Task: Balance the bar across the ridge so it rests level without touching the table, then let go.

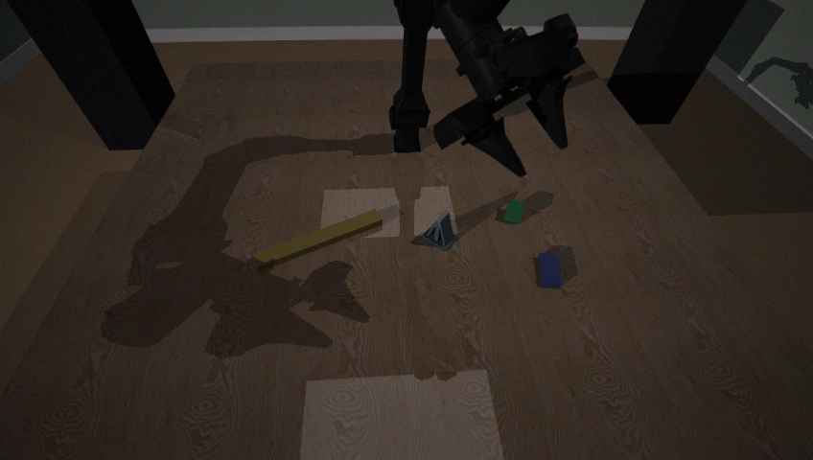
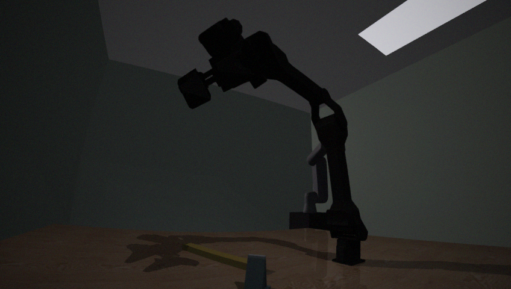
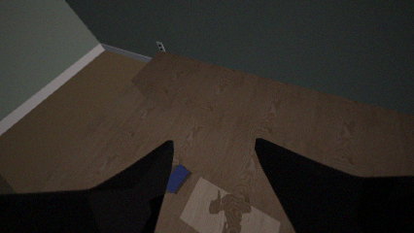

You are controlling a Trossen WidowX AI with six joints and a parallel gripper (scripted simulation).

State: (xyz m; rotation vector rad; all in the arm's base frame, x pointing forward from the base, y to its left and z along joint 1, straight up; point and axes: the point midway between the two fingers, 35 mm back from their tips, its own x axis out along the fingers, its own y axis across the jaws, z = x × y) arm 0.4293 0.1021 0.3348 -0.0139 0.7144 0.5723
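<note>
The yellow bar lies 15 cm behind my gripper tip, 31 cm to the right of it and 31 cm below it. Also, from my gripper tip: blue block (5 cm behind, 12 cm to the left, 31 cm below); then green block (19 cm behind, 9 cm to the left, 30 cm below).
</note>
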